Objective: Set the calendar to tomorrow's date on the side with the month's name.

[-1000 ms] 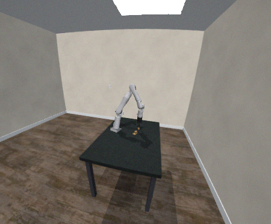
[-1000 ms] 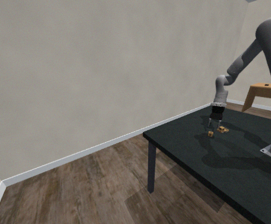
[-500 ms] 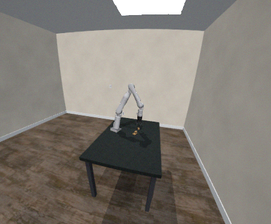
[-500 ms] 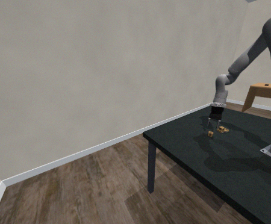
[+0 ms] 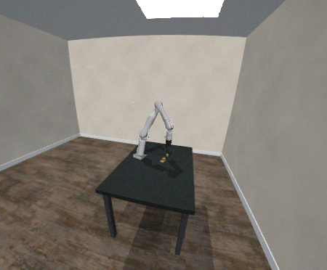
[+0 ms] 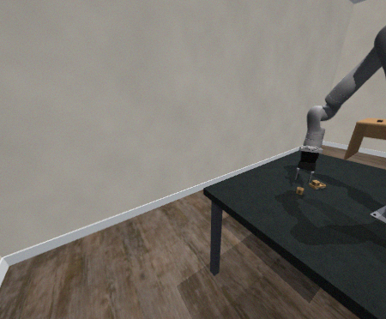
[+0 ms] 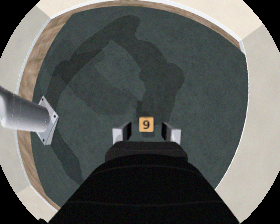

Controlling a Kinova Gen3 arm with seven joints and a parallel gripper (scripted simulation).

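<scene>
My gripper is now 8 cm above the wooden date cube.
</scene>
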